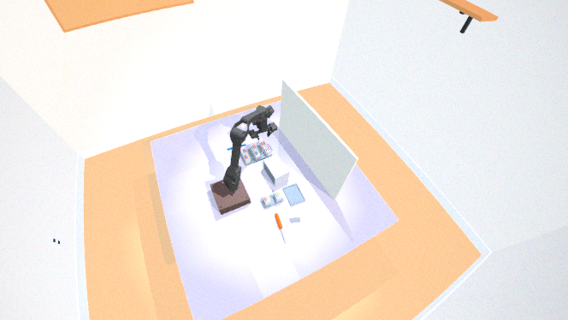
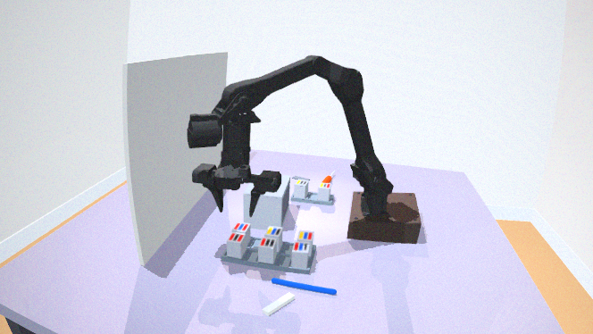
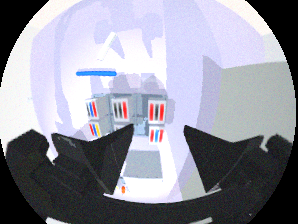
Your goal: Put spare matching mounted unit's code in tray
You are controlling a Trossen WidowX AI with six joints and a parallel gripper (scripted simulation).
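Right now the white spare is 7 cm below my gripper tip. Also, from my gripper tip: grey mounted unit (22 cm to the right, 6 cm below, 4 cm behind); white panel (24 cm to the right, 20 cm ahead, 11 cm above); blue pen (16 cm behind, 10 cm to the left, 10 cm below).
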